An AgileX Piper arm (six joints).
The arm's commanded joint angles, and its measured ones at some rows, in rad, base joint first. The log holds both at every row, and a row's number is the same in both.
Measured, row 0:
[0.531 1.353 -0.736 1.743 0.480 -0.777]
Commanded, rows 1 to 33:
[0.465 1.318 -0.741 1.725 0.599 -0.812]
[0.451 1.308 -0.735 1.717 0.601 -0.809]
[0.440 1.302 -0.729 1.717 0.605 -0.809]
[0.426 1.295 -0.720 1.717 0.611 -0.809]
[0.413 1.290 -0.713 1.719 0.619 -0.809]
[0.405 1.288 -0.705 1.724 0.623 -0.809]
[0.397 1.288 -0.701 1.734 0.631 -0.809]
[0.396 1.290 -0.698 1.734 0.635 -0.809]
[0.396 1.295 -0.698 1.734 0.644 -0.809]
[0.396 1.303 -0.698 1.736 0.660 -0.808]
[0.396 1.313 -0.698 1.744 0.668 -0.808]
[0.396 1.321 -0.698 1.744 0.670 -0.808]
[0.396 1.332 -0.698 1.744 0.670 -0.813]
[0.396 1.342 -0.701 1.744 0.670 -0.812]
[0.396 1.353 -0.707 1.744 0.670 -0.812]
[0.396 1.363 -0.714 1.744 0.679 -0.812]
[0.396 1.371 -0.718 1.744 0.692 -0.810]
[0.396 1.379 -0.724 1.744 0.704 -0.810]
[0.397 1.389 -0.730 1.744 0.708 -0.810]
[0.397 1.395 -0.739 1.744 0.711 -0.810]
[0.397 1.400 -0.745 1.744 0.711 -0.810]
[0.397 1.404 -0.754 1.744 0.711 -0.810]
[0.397 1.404 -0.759 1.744 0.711 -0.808]
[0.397 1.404 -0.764 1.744 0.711 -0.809]
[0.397 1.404 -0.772 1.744 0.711 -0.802]
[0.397 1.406 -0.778 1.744 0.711 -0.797]
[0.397 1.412 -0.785 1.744 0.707 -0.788]
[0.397 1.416 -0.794 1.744 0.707 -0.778]
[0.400 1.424 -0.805 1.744 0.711 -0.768]
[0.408 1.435 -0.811 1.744 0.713 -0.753]
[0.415 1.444 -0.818 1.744 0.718 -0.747]
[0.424 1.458 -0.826 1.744 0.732 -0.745]
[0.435 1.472 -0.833 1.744 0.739 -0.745]
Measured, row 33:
[0.408 1.431 -0.802 1.741 0.707 -0.759]
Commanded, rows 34 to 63:
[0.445 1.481 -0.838 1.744 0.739 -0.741]
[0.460 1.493 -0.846 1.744 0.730 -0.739]
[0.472 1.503 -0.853 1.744 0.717 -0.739]
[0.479 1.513 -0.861 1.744 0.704 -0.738]
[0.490 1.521 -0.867 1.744 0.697 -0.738]
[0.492 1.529 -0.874 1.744 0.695 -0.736]
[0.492 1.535 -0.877 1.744 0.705 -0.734]
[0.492 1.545 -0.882 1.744 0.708 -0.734]
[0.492 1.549 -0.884 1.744 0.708 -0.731]
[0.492 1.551 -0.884 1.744 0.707 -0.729]
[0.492 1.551 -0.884 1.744 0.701 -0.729]
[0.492 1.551 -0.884 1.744 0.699 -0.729]
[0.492 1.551 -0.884 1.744 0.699 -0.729]
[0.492 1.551 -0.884 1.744 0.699 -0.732]
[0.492 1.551 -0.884 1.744 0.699 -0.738]
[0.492 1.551 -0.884 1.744 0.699 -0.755]
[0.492 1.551 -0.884 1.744 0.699 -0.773]
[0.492 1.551 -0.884 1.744 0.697 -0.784]
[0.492 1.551 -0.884 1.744 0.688 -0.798]
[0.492 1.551 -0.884 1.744 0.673 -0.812]
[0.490 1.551 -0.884 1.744 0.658 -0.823]
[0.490 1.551 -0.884 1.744 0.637 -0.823]
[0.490 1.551 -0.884 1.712 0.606 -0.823]
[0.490 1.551 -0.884 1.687 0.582 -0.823]
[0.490 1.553 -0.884 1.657 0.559 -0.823]
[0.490 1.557 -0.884 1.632 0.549 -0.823]
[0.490 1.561 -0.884 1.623 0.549 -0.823]
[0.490 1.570 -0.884 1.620 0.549 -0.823]
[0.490 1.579 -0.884 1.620 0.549 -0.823]
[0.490 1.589 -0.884 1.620 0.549 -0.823]
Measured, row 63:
[0.498 1.555 -0.884 1.705 0.642 -0.768]
